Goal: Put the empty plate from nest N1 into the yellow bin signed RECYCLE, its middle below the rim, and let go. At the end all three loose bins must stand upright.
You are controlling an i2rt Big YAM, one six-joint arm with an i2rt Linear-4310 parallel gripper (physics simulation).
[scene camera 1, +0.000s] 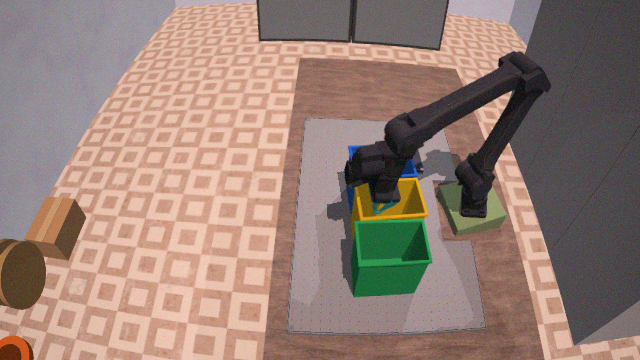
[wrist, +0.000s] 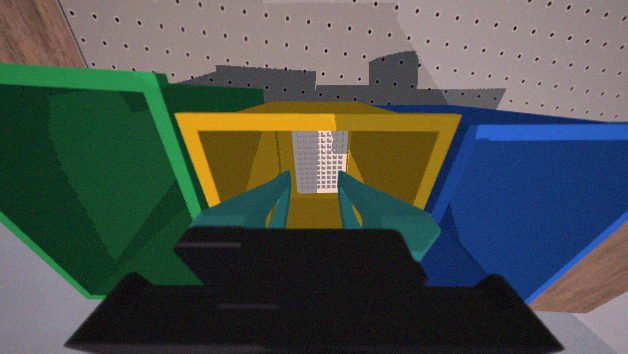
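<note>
My gripper [wrist: 314, 177]. Blue bin [wrist: 525, 196]. Yellow bin [scene camera 1: 411, 205] [wrist: 400, 154]. Green bin [scene camera 1: 389, 257] [wrist: 104, 183]. White plate [wrist: 318, 155]; scene camera 1 misses it, hidden by the green bin.
</note>
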